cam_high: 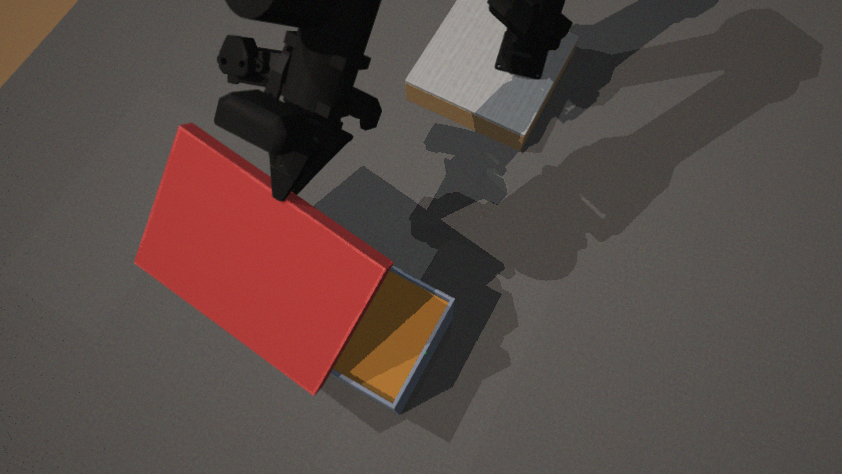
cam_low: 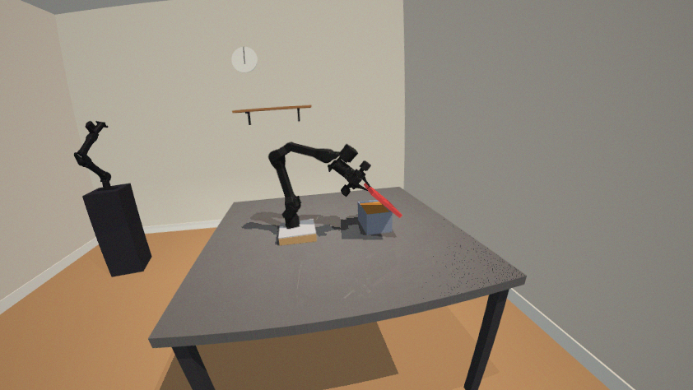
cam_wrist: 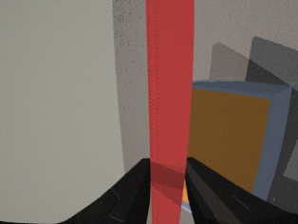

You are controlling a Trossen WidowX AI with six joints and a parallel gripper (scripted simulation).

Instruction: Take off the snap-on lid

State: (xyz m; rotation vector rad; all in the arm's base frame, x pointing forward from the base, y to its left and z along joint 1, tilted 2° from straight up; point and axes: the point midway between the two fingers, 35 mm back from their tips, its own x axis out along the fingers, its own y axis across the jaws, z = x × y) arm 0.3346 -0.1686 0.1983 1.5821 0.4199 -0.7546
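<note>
My gripper tip is now 6 cm short of the red lid, 5 cm above it and 2 cm to the left of it. Round my gripper tip: grey-blue storage box 18 cm below, 6 cm to the left, 6 cm ahead.
</note>
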